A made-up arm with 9 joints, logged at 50 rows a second.
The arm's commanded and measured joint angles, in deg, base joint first. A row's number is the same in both.
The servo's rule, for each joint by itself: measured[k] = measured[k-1] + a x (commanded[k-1-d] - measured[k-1]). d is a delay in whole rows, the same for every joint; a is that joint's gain. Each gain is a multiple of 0.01, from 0.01 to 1. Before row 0 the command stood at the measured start. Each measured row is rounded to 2 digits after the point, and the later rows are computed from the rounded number. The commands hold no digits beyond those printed.
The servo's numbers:
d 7
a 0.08 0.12 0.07 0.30 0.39 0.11 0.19 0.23 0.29
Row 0, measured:
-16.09, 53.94, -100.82, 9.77, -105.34, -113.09, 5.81, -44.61, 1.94
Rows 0 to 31, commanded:
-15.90, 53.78, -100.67, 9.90, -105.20, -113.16, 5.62, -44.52, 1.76
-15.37, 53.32, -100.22, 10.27, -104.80, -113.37, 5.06, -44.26, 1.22
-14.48, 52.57, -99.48, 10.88, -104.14, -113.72, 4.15, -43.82, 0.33
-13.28, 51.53, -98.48, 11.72, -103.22, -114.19, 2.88, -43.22, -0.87
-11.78, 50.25, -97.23, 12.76, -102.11, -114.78, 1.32, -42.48, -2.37
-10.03, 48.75, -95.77, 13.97, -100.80, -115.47, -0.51, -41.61, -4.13
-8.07, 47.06, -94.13, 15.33, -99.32, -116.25, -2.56, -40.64, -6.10
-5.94, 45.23, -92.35, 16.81, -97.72, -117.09, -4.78, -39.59, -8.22
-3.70, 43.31, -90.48, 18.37, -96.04, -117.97, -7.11, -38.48, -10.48
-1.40, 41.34, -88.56, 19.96, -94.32, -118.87, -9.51, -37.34, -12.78
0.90, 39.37, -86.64, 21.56, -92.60, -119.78, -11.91, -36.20, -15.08
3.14, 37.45, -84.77, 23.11, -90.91, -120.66, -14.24, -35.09, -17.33
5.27, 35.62, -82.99, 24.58, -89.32, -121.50, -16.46, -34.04, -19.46
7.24, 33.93, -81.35, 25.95, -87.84, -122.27, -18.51, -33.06, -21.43
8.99, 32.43, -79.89, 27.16, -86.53, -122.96, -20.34, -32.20, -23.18
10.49, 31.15, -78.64, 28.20, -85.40, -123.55, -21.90, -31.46, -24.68
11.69, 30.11, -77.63, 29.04, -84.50, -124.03, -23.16, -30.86, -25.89
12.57, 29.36, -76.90, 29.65, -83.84, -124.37, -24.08, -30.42, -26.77
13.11, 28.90, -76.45, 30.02, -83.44, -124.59, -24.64, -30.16, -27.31
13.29, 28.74, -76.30, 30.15, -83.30, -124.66, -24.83, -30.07, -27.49
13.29, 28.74, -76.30, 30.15, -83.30, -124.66, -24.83, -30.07, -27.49
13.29, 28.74, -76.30, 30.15, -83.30, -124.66, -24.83, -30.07, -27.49
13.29, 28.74, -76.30, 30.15, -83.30, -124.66, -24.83, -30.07, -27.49
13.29, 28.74, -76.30, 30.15, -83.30, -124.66, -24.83, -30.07, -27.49
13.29, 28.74, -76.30, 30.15, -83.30, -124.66, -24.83, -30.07, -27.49
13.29, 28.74, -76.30, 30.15, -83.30, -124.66, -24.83, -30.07, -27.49
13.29, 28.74, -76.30, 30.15, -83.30, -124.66, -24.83, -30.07, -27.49
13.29, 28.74, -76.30, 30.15, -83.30, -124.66, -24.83, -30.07, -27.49
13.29, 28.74, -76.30, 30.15, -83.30, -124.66, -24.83, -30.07, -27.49
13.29, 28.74, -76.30, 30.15, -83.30, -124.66, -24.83, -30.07, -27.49
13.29, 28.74, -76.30, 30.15, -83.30, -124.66, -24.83, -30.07, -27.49
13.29, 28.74, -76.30, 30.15, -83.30, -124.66, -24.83, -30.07, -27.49
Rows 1 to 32, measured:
-16.09, 53.94, -100.82, 9.77, -105.34, -113.09, 5.81, -44.61, 1.94
-16.09, 53.94, -100.82, 9.77, -105.34, -113.09, 5.81, -44.61, 1.94
-16.09, 53.94, -100.82, 9.77, -105.34, -113.09, 5.81, -44.61, 1.94
-16.09, 53.94, -100.82, 9.77, -105.34, -113.09, 5.81, -44.61, 1.94
-16.09, 53.94, -100.82, 9.77, -105.34, -113.09, 5.81, -44.61, 1.94
-16.09, 53.94, -100.82, 9.77, -105.34, -113.09, 5.81, -44.61, 1.94
-16.09, 53.94, -100.82, 9.77, -105.34, -113.09, 5.81, -44.61, 1.94
-16.07, 53.92, -100.81, 9.81, -105.29, -113.10, 5.77, -44.59, 1.89
-16.01, 53.85, -100.77, 9.95, -105.10, -113.13, 5.64, -44.51, 1.70
-15.89, 53.70, -100.68, 10.23, -104.73, -113.19, 5.36, -44.35, 1.30
-15.68, 53.44, -100.53, 10.68, -104.14, -113.30, 4.89, -44.09, 0.67
-15.37, 53.06, -100.30, 11.30, -103.35, -113.46, 4.21, -43.72, -0.21
-14.94, 52.54, -99.98, 12.10, -102.36, -113.68, 3.31, -43.23, -1.35
-14.39, 51.88, -99.57, 13.07, -101.17, -113.96, 2.19, -42.63, -2.73
-13.71, 51.08, -99.06, 14.19, -99.82, -114.30, 0.87, -41.93, -4.32
-12.91, 50.15, -98.46, 15.44, -98.35, -114.70, -0.65, -41.14, -6.11
-11.99, 49.09, -97.77, 16.80, -96.78, -115.16, -2.33, -40.27, -8.04
-10.96, 47.92, -96.99, 18.23, -95.15, -115.67, -4.15, -39.33, -10.08
-9.83, 46.66, -96.13, 19.69, -93.50, -116.22, -6.07, -38.35, -12.18
-8.62, 45.34, -95.21, 21.16, -91.87, -116.80, -8.04, -37.36, -14.29
-7.35, 43.97, -94.24, 22.60, -90.30, -117.40, -10.03, -36.37, -16.36
-6.04, 42.59, -93.24, 23.97, -88.83, -118.01, -11.99, -35.41, -18.34
-4.72, 41.22, -92.22, 25.24, -87.49, -118.62, -13.87, -34.50, -20.18
-3.41, 39.89, -91.20, 26.38, -86.32, -119.22, -15.64, -33.66, -21.84
-2.13, 38.63, -90.20, 27.36, -85.35, -119.79, -17.24, -32.91, -23.27
-0.91, 37.46, -89.24, 28.16, -84.61, -120.32, -18.65, -32.28, -24.44
0.23, 36.41, -88.33, 28.76, -84.10, -120.80, -19.82, -31.77, -25.32
1.27, 35.49, -87.49, 29.18, -83.79, -121.22, -20.77, -31.38, -25.95
2.23, 34.68, -86.71, 29.47, -83.60, -121.60, -21.54, -31.08, -26.40
3.11, 33.97, -85.98, 29.67, -83.48, -121.94, -22.17, -30.85, -26.72
3.92, 33.34, -85.30, 29.81, -83.41, -122.24, -22.68, -30.67, -26.94
4.67, 32.79, -84.67, 29.91, -83.37, -122.51, -23.09, -30.53, -27.10

